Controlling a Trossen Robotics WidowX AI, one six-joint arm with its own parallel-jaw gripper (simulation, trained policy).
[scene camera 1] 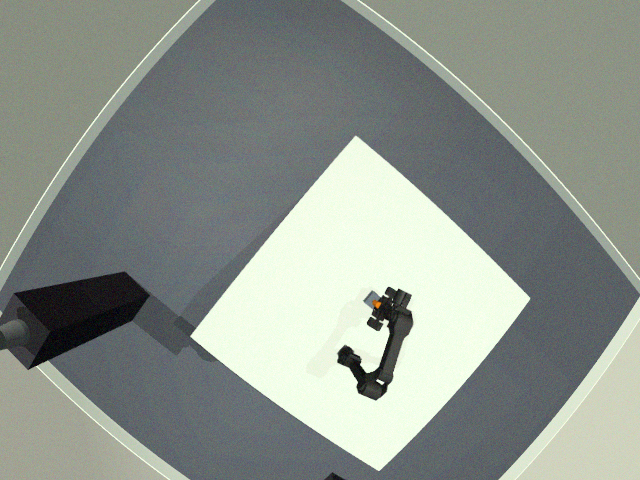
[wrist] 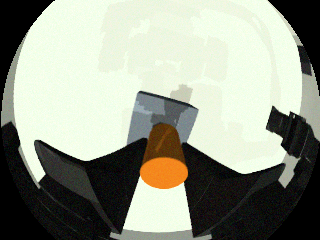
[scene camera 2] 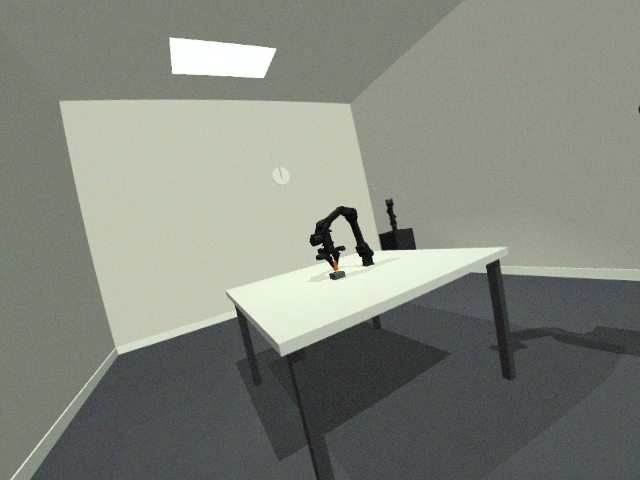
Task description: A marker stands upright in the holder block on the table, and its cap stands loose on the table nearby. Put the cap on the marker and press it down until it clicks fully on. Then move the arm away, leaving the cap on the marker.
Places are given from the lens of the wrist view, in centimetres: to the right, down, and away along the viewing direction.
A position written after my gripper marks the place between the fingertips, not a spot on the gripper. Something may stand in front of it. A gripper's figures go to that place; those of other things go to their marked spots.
my gripper [wrist: 164,145]: 0, 2, 9
orange cap [wrist: 163,167]: 0, 3, 6
